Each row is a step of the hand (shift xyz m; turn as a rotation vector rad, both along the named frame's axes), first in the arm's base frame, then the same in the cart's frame.
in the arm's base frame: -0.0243 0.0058 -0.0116 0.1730 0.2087 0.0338
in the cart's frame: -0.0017 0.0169 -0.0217 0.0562 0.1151 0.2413
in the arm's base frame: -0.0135 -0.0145 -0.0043 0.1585 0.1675 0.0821
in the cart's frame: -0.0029 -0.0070 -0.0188 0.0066 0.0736 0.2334
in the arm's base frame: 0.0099 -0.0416 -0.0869 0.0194 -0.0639 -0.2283
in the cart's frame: 0.0804 -0.0234 -0.0486 0.2084 -0.0180 -0.1133
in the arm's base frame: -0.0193 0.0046 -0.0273 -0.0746 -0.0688 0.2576
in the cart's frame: 0.0145 0.0171 -0.0252 -0.2618 -0.0866 0.0253
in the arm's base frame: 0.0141 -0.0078 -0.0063 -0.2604 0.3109 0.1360
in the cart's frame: 0.0123 -0.0111 0.0049 -0.2435 0.3515 -0.0097
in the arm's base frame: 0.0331 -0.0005 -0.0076 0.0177 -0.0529 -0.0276
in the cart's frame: 0.0228 -0.0115 0.0224 0.0324 -0.0487 -0.0212
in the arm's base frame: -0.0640 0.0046 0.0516 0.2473 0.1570 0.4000
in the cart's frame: -0.0762 0.0179 -0.0255 -0.2278 -0.0352 0.4390
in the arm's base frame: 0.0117 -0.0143 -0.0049 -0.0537 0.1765 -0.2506
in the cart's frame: 0.0099 -0.0163 0.0008 0.1939 0.2311 -0.0763
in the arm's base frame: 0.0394 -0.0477 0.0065 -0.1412 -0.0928 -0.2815
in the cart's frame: 0.0132 -0.0594 0.0131 0.1764 0.0282 -0.2754
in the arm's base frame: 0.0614 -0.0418 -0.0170 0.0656 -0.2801 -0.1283
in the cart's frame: 0.0445 -0.0576 0.0226 0.1421 -0.2510 -0.1265
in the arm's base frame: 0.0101 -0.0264 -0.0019 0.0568 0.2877 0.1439
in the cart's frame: 0.0064 -0.0273 -0.0043 -0.0961 0.2080 0.2329
